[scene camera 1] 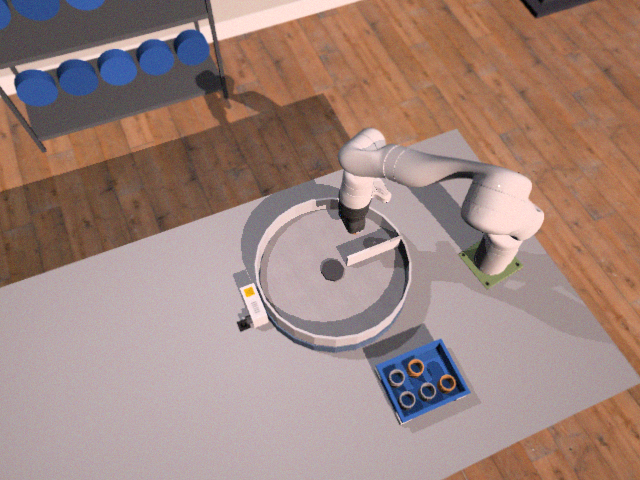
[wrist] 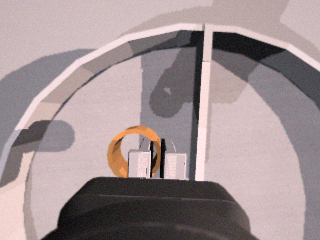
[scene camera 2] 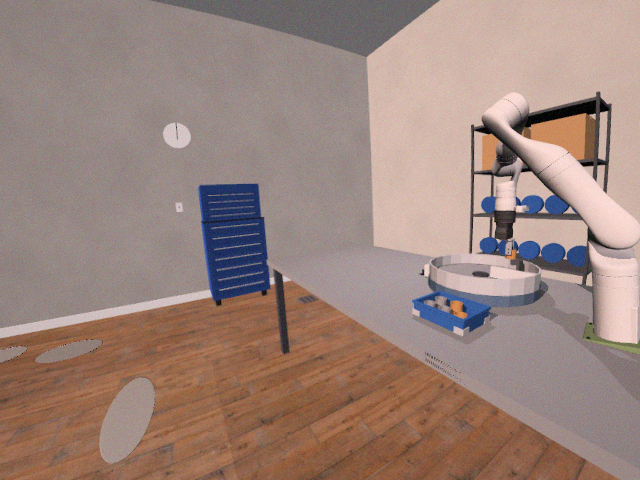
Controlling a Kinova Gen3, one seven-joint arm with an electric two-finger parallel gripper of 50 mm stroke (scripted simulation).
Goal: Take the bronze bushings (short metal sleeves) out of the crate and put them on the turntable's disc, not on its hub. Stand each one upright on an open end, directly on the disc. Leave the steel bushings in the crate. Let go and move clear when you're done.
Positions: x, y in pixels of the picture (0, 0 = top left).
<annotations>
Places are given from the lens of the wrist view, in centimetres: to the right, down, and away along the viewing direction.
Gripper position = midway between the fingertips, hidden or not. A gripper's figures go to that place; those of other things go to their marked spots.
gripper (wrist: 156, 151): 0, 2, 18
turntable disc (wrist: 155, 90): 0, -4, 28
</annotations>
